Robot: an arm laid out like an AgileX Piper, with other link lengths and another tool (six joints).
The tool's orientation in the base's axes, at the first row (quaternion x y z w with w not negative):
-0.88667, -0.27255, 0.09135, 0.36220
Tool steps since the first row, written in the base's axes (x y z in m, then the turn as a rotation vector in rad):
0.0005, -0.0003, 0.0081, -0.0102, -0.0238, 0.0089
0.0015, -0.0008, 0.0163, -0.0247, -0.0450, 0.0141
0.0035, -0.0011, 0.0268, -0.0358, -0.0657, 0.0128
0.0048, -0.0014, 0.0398, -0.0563, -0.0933, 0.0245
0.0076, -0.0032, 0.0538, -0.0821, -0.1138, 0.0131
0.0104, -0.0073, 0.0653, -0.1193, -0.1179, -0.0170
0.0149, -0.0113, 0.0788, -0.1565, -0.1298, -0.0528
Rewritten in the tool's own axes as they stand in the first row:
0.0005, -0.0052, -0.0062, -0.0213, 0.0036, -0.0169
0.0014, -0.0102, -0.0128, -0.0448, 0.0064, -0.0280
0.0033, -0.0164, -0.0212, -0.0655, 0.0149, -0.0353
0.0046, -0.0247, -0.0312, -0.0974, 0.0145, -0.0527
0.0065, -0.0322, -0.0434, -0.1306, 0.0237, -0.0474
0.0070, -0.0366, -0.0551, -0.1650, 0.0314, -0.0147
0.0090, -0.0417, -0.0689, -0.2038, 0.0477, 0.0174

